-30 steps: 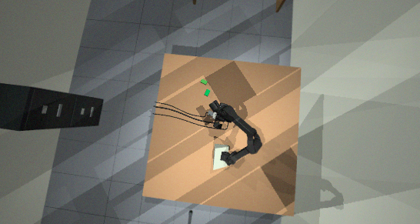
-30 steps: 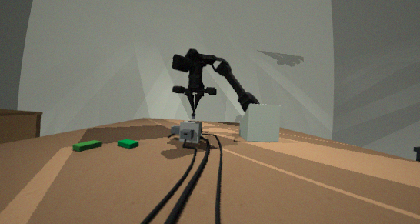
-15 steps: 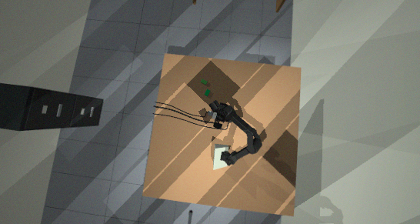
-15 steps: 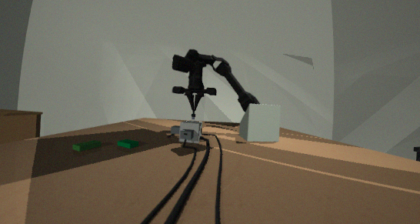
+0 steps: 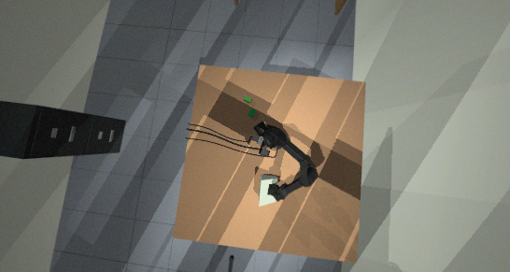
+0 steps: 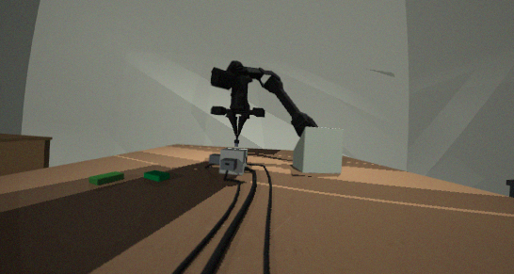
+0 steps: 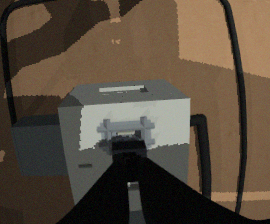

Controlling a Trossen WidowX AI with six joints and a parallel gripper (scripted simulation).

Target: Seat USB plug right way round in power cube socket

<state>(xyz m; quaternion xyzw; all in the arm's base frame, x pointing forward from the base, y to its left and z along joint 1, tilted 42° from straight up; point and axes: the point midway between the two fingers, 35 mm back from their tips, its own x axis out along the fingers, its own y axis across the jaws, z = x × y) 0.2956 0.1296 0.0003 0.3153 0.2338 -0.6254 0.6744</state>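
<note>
My gripper tip is 20 mm above the USB plug.
</note>
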